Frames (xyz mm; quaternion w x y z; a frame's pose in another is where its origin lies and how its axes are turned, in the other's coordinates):
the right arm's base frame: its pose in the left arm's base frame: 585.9 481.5 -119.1 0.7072 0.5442 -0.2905 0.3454
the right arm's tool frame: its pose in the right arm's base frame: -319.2 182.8 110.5 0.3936 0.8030 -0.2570 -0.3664
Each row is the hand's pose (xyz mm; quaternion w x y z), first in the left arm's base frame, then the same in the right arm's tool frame.
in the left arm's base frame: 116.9 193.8 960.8 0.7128 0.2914 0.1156 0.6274
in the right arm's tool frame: -200.0 -165.5 -1189.6 0.2109 -0.8445 0.4807 -0.1061
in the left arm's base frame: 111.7 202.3 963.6 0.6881 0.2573 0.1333 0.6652
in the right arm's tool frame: -201.8 -175.7 -1190.2 0.1823 -0.8241 0.5192 -0.1343
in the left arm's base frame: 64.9 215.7 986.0 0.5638 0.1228 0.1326 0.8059
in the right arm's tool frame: -241.1 -209.0 -1204.8 0.0598 -0.7136 0.6752 -0.1766
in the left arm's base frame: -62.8 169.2 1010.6 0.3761 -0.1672 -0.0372 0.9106
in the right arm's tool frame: -377.4 -216.3 -1225.7 0.2374 0.5131 -0.8210 0.0799
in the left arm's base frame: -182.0 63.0 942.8 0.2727 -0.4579 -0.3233 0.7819
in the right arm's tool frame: -525.5 -145.9 -1169.0 0.5583 0.3493 -0.7358 -0.1579
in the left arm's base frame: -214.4 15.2 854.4 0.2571 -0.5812 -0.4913 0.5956
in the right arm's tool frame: -571.2 -94.2 -1089.1 0.7019 0.2822 -0.5708 -0.3192
